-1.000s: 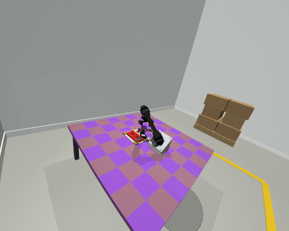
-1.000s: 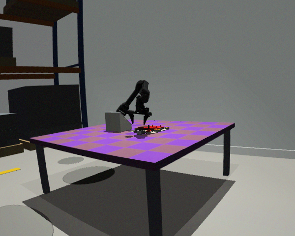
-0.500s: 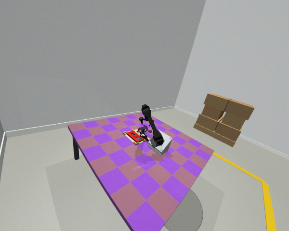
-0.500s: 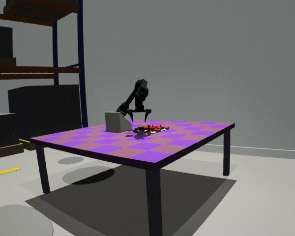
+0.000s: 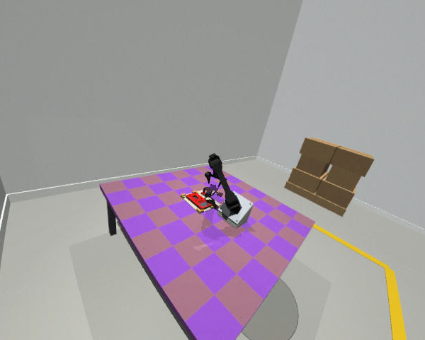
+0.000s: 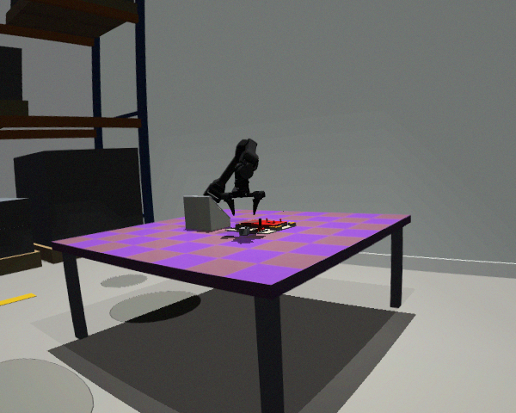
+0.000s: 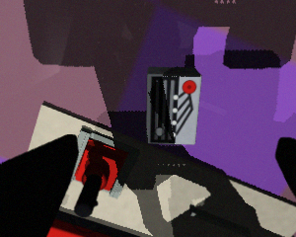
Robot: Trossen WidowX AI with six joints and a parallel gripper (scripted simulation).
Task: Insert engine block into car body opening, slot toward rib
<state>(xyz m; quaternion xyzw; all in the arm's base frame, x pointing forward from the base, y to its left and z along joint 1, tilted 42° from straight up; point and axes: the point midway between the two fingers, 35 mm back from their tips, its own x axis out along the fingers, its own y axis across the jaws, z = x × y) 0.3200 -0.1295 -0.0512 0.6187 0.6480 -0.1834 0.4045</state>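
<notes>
Now: the engine block 7 cm below my gripper tip and 1 cm to the left of it.
</notes>
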